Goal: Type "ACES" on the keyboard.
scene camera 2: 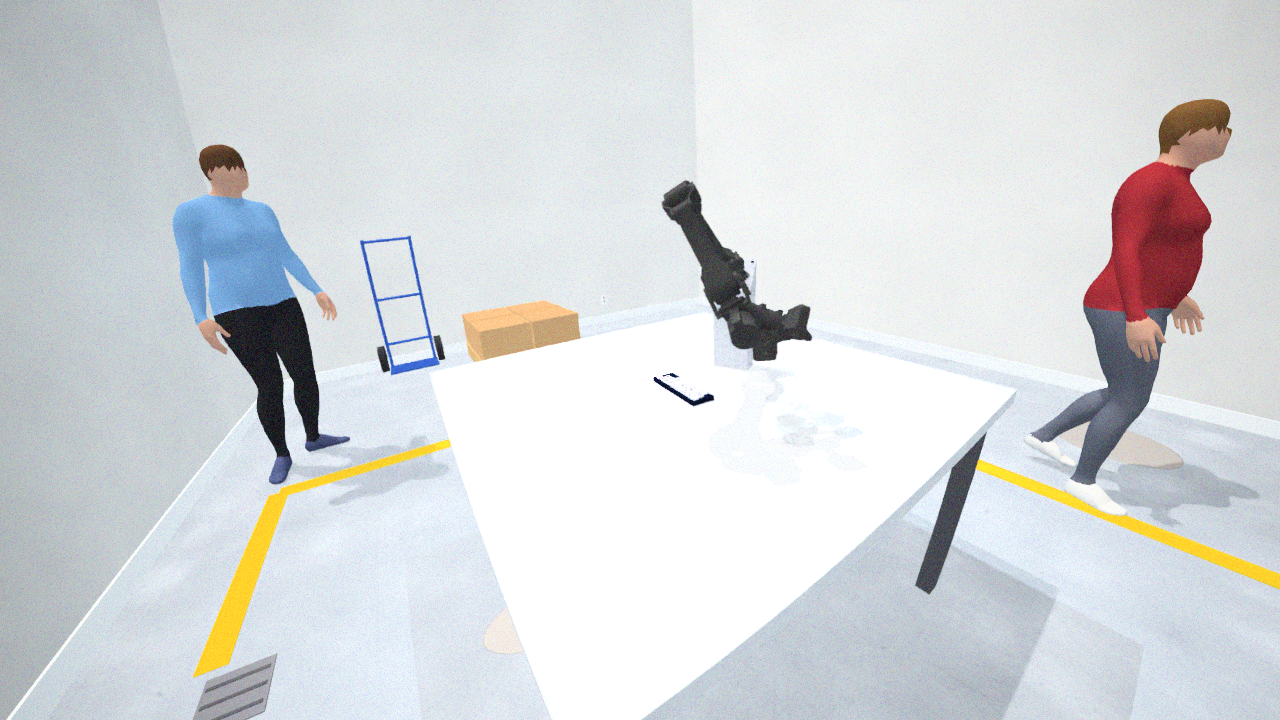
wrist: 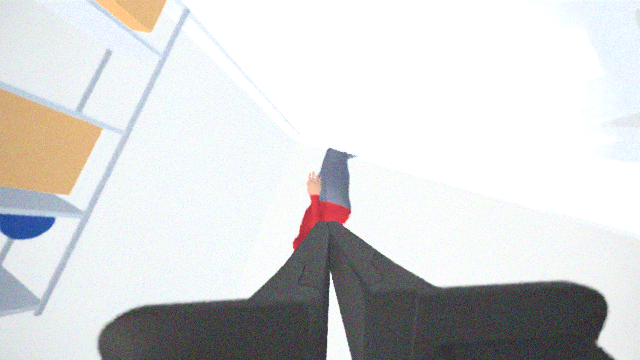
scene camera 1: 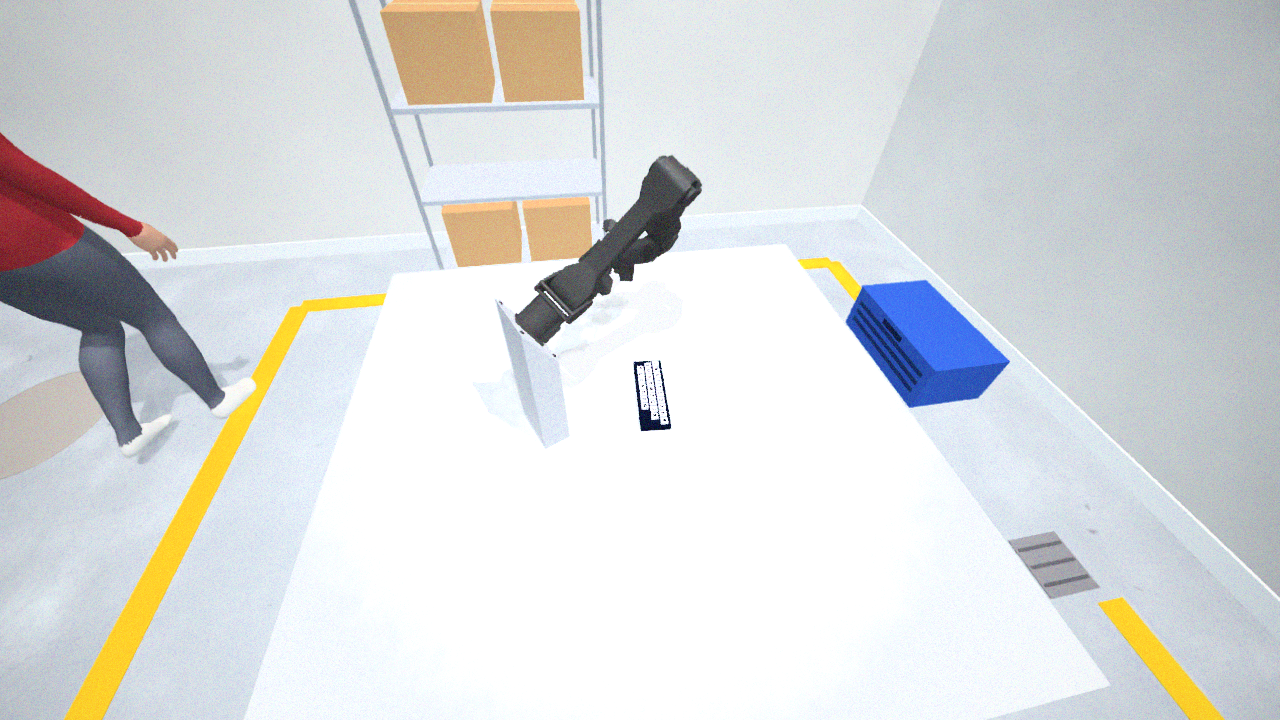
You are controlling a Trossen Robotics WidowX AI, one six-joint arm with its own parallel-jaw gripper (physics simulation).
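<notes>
A small dark keyboard with white keys lies flat on the white table. Its key letters are too small to read. A thin white upright panel stands on the table beside it, near the arm's base; no typed text shows on it. The black arm is folded, raised above the table and apart from the keyboard. My gripper is shut and empty, its fingertips meeting in the wrist view. The keyboard does not show in the wrist view.
A person in red and one in blue stand off the table. A shelf rack with cardboard boxes, a blue box, a hand truck and cartons stand beyond the table.
</notes>
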